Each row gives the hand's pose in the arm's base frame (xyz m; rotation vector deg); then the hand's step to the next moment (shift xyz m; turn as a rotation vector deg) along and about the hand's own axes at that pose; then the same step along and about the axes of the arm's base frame.
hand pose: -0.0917 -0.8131 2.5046 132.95 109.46 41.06
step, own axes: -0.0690 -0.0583 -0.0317 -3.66 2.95 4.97
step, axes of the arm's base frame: -0.0743 -0.0590 -0.0125 4.12 -2.90 -4.63
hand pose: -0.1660 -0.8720 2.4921 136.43 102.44 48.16
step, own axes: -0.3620 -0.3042 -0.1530 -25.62 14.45 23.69
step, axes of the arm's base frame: -0.4016 -0.2681 -0.1177 18.47 -21.33 -25.11
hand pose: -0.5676 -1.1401 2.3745 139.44 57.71 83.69
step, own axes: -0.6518 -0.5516 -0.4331 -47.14 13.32 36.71
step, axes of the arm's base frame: -0.8203 -0.0622 -0.4898 22.02 -30.55 -48.26
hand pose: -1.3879 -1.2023 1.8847 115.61 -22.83 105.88
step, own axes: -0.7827 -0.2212 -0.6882 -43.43 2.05 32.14
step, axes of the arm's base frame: -0.5886 0.4759 -0.7498 23.38 -18.28 -45.19
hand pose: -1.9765 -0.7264 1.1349 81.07 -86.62 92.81
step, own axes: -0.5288 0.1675 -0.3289 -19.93 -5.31 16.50
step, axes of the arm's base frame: -0.0848 0.4091 -0.4912 16.83 -8.43 -18.53
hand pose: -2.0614 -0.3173 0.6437 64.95 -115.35 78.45
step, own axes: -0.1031 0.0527 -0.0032 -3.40 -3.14 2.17
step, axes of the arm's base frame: 0.0140 0.0506 -0.1033 4.66 -1.23 -1.69
